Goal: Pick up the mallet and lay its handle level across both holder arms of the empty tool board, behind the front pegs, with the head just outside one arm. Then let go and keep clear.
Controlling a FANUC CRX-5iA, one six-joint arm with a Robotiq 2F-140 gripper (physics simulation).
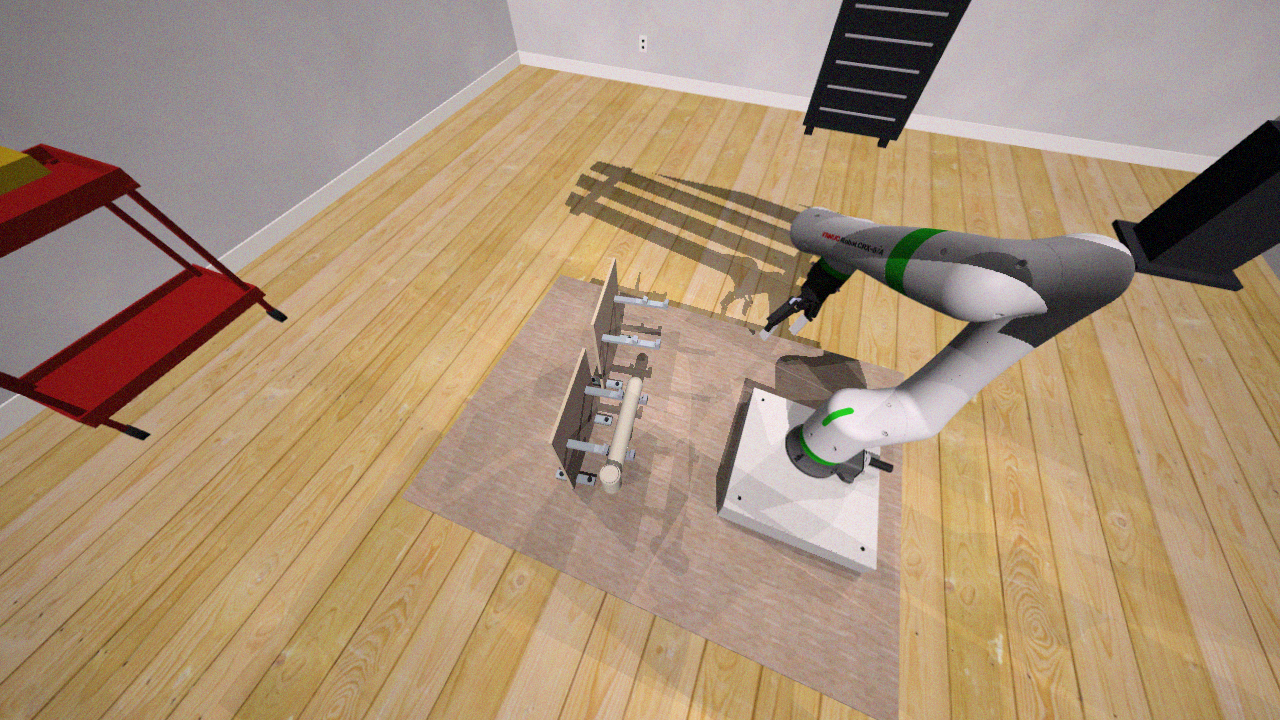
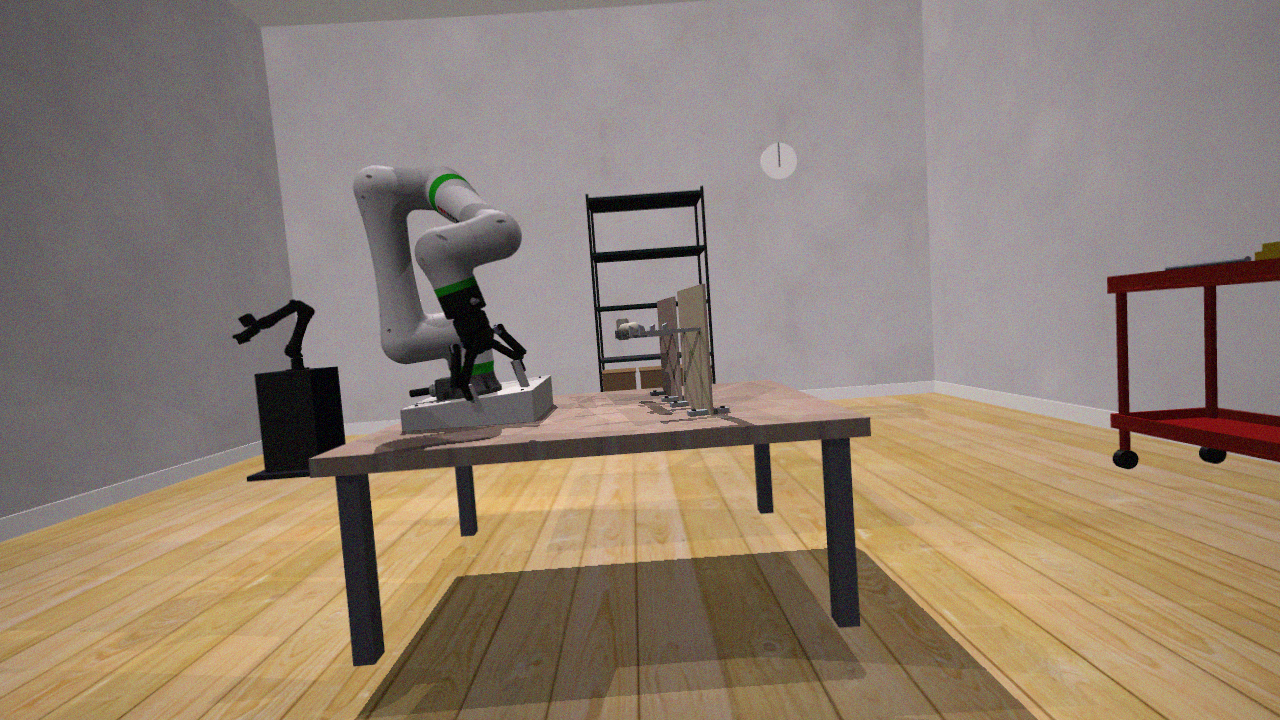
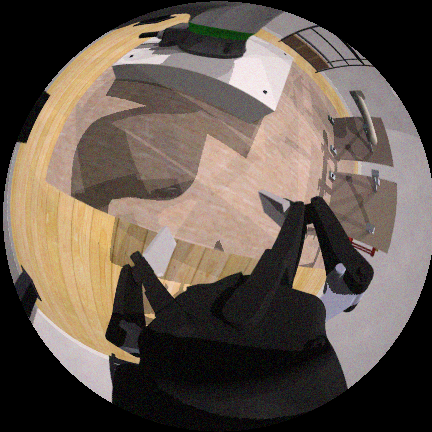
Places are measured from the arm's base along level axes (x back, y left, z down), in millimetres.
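Where they show: gripper, fingertip midpoint: [image 1: 777, 334] [image 2: 503, 399] [image 3: 214, 218]; arm's base, link origin: [image 1: 812, 450] [image 3: 211, 44].
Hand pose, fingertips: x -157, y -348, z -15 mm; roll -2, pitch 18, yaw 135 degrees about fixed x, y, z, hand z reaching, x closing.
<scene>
Each offset is from my fingertips to the top centre of the thing. "spot": to the spot under its first point.
The mallet {dy +532, dx -309, dz -181 mm} [image 1: 623, 428] [image 2: 624, 329] [image 3: 368, 119] is pale. Its handle lies across both arms of one tool board [image 1: 570, 428] [image 3: 382, 156], with its head {spot: dy +658, dx -285, dz -181 mm} [image 1: 611, 477] just outside one arm. The other tool board [image 1: 605, 313] [image 2: 694, 358] [image 3: 360, 212] is empty; its two holder arms [image 1: 631, 341] [image 3: 370, 229] stick out toward the robot, with pegs at their front ends. My gripper [image 1: 780, 329] [image 2: 495, 383] [image 3: 214, 218] is open and empty. It hangs above the table edge, to the robot's side of the empty board, well apart from the mallet and both boards.
The two boards stand in a row on the table [image 1: 483, 488] [image 2: 626, 445]. The robot's white base block [image 1: 805, 505] [image 2: 483, 412] is beside the gripper. Off the table are a red cart [image 1: 143, 344] [image 2: 1199, 278], a black shelf unit [image 2: 644, 201] and a black pedestal [image 2: 297, 420].
</scene>
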